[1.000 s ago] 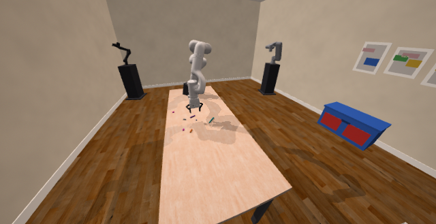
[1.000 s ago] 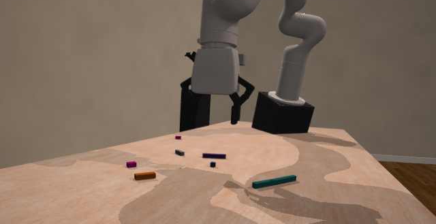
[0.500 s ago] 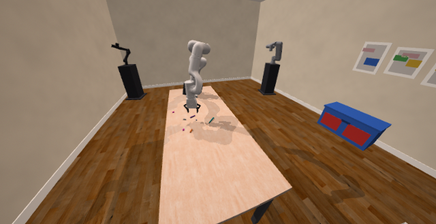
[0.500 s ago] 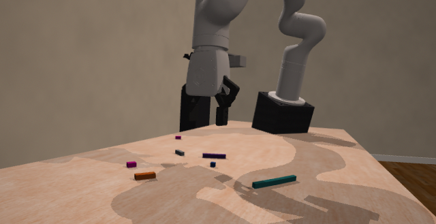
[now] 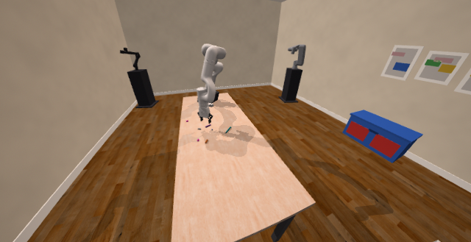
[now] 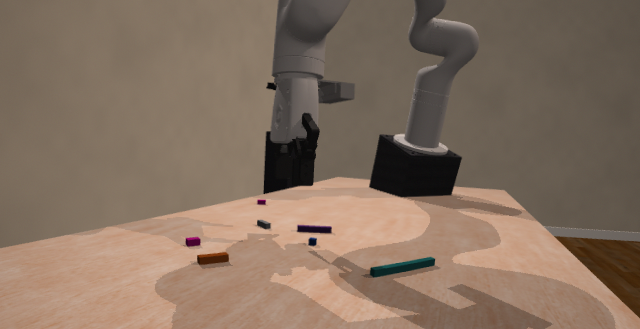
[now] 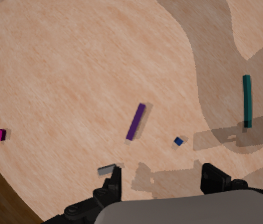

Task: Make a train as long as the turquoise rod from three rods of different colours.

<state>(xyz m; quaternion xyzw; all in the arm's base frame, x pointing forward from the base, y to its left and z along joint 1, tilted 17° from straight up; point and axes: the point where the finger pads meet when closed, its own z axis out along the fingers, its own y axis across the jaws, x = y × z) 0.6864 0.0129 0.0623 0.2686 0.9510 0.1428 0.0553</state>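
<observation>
Right now my hand is 10 cm above the grey rod, 7 cm to the left of it and 1 cm past it. Also, from my hand: orange rod 17 cm ahead, 10 cm below, 2 cm to the left; then purple rod 10 cm below, 6 cm behind, 1 cm to the left; then blue rod 10 cm below, 5 cm to the left, 1 cm ahead.
</observation>
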